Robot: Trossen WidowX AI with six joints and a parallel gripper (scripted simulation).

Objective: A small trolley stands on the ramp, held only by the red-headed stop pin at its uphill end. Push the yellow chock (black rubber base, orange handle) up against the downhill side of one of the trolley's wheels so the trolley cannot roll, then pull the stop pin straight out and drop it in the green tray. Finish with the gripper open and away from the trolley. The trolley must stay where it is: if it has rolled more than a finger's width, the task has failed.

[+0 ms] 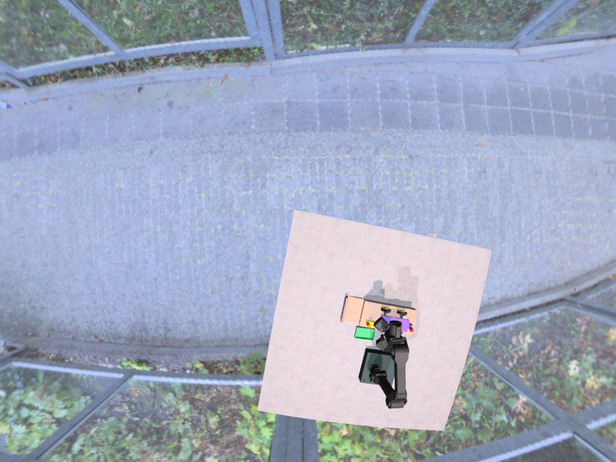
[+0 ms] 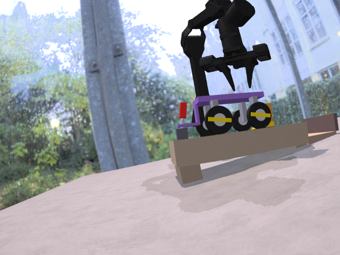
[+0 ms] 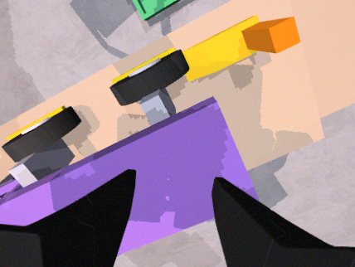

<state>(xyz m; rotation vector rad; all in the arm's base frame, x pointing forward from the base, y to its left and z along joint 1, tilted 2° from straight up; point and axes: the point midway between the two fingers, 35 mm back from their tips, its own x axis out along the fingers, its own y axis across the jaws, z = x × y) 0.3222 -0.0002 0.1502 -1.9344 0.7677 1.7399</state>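
Now: the red-headed stop pin 160 mm to the right of my gripper tip, 40 mm below it and 30 mm behind it. From my gripper tip the other things lie so: green tray (180 mm below, 110 mm behind, 70 mm to the left); tan ramp (120 mm below, 50 mm to the right, 10 mm ahead); purple trolley (60 mm below, 50 mm to the right, 10 mm ahead).
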